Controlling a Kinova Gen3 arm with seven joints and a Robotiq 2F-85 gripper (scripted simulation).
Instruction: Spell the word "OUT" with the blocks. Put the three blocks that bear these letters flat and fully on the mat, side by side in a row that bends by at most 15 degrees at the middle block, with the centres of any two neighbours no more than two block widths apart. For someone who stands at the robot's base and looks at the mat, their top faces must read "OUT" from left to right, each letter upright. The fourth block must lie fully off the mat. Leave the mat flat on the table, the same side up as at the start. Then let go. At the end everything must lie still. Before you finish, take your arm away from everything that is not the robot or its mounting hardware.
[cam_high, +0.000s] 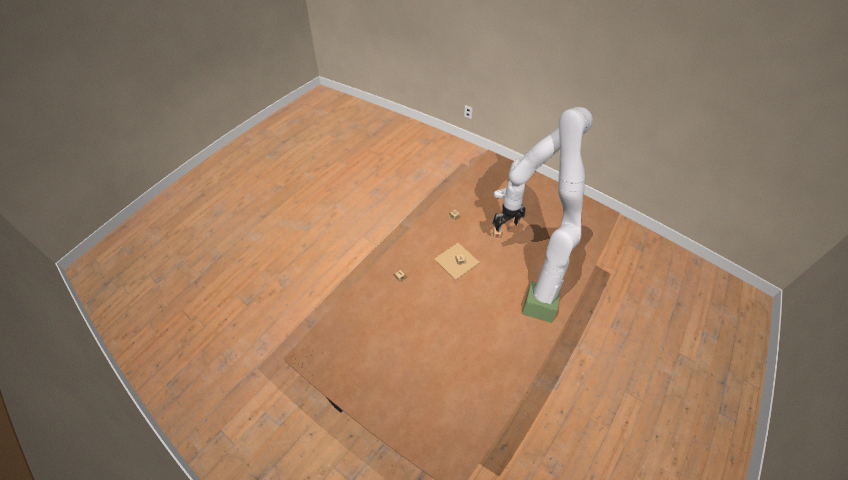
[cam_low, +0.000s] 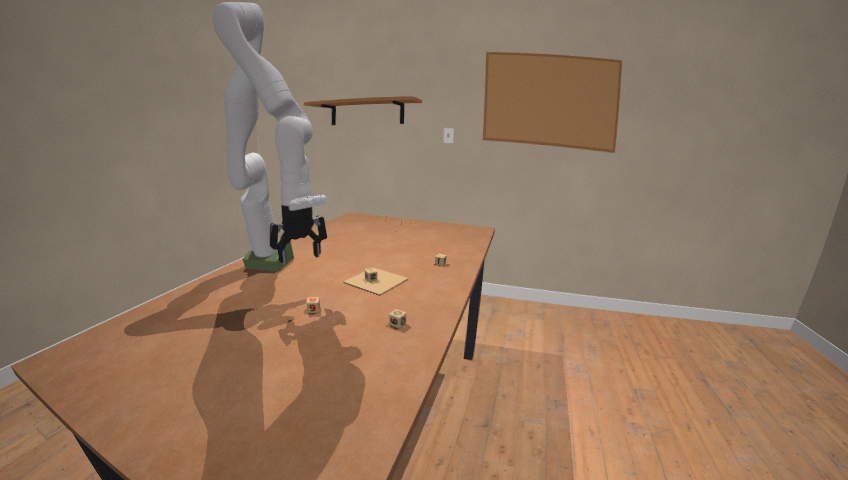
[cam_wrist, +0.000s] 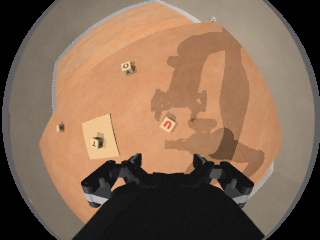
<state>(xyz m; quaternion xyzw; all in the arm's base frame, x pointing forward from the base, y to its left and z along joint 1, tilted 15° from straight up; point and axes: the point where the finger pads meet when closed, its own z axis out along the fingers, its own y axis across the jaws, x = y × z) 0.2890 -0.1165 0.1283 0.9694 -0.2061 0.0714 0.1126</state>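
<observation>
Now: hand 270 mm short of the letter block, 20 mm to the right of it and 110 mm above it. Also, from my hand: tan mat: 100 mm ahead, 210 mm to the left, 120 mm below.
</observation>
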